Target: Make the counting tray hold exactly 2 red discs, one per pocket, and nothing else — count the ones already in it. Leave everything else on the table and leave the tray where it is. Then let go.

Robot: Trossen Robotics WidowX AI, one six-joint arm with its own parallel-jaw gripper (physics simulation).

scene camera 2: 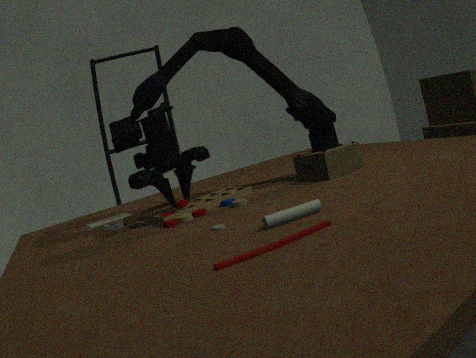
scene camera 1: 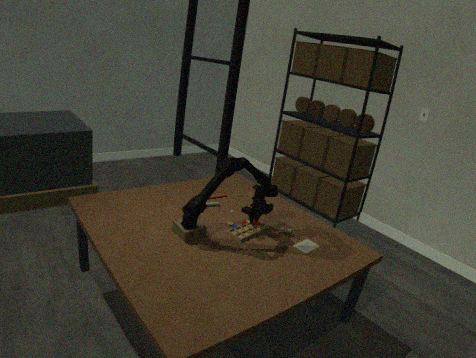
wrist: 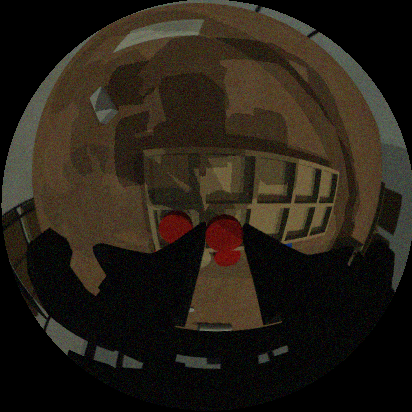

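The tan counting tray has two rows of pockets. A red disc lies in the end pocket of the row nearer the fingers. My gripper is shut on another red disc, held a little above the neighbouring pocket of that row. Outside the tray, along its near side, lie a red disc, a cream disc and a further red disc. The fingers hide part of this row in the wrist view.
A blue piece and a cream piece lie beside the tray. A small white disc, white cylinder and red rod lie farther off. A pale block and white sheet lie beyond the tray's end.
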